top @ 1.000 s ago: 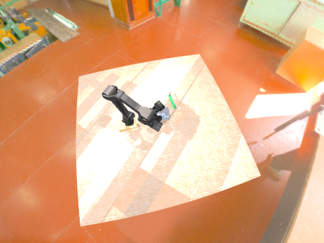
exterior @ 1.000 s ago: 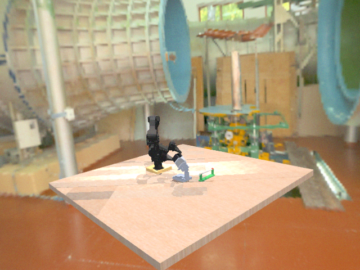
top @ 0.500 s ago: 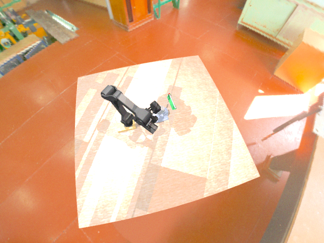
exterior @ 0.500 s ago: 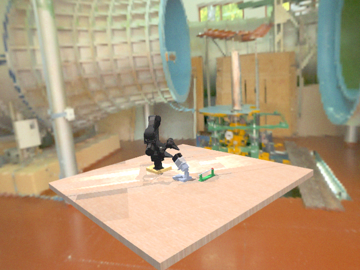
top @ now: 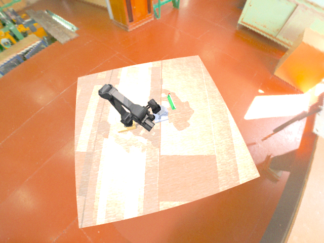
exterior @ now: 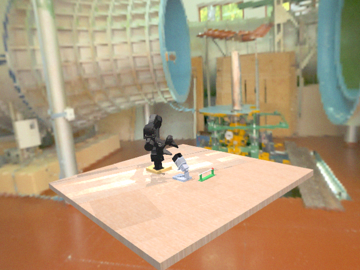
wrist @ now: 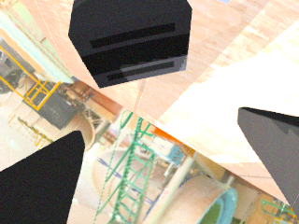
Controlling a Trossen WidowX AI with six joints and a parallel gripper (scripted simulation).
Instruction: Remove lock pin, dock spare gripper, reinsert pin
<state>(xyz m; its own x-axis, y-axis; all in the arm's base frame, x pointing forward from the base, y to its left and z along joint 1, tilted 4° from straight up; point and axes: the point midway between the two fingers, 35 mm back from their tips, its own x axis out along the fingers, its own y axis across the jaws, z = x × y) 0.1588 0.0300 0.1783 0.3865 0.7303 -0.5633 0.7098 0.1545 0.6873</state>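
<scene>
My gripper tip is now 180 mm short of the green cradle, 150 mm above it and 120 mm to the right of it. From my gripper tip the other things lie so: spare gripper (70 mm ahead, 60 mm below, 10 mm to the right); then grey mount (120 mm below, 90 mm ahead).
</scene>
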